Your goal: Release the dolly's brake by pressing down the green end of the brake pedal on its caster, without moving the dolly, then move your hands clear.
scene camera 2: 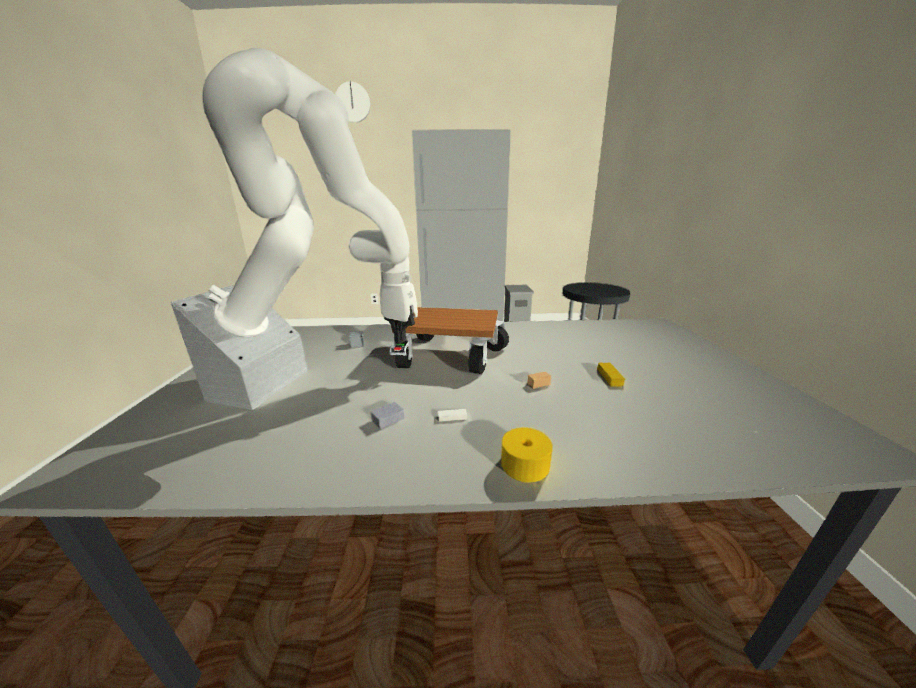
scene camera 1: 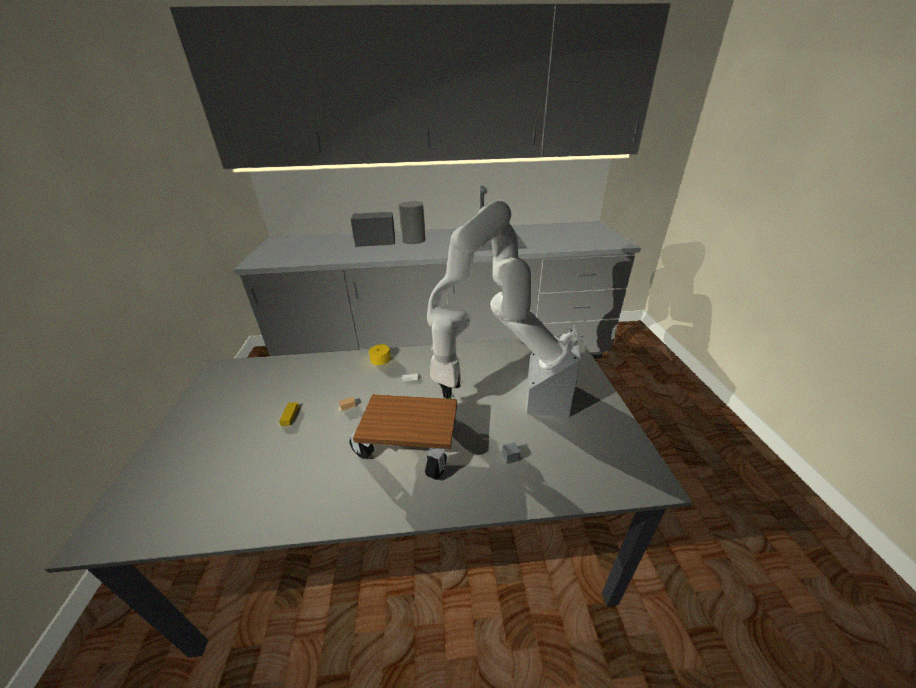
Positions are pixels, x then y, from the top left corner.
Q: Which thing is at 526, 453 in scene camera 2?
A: A yellow cylinder.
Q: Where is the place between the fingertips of my gripper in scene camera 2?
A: At 400, 342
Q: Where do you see a dolly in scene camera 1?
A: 391, 420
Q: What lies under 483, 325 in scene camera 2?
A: A dolly.
